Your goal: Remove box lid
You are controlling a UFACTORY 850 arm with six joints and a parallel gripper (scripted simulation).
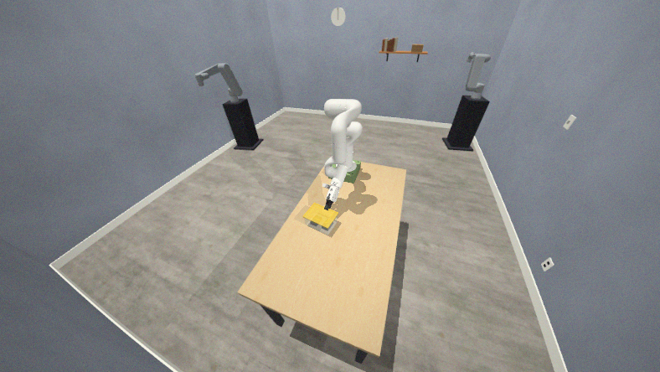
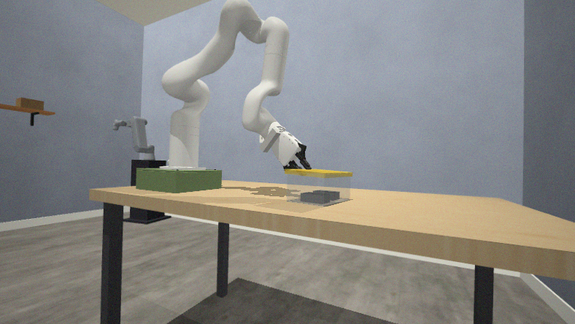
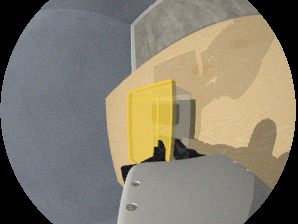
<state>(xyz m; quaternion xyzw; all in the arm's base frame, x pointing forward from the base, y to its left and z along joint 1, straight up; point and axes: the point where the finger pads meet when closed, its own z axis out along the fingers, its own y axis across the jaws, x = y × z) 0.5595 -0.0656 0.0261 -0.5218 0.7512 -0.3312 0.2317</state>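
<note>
My gripper is now 70 mm short of the yellow lid, 40 mm to the left of it and 10 mm above it. Round my hand: clear box (70 mm ahead, 60 mm below, 40 mm to the right).
</note>
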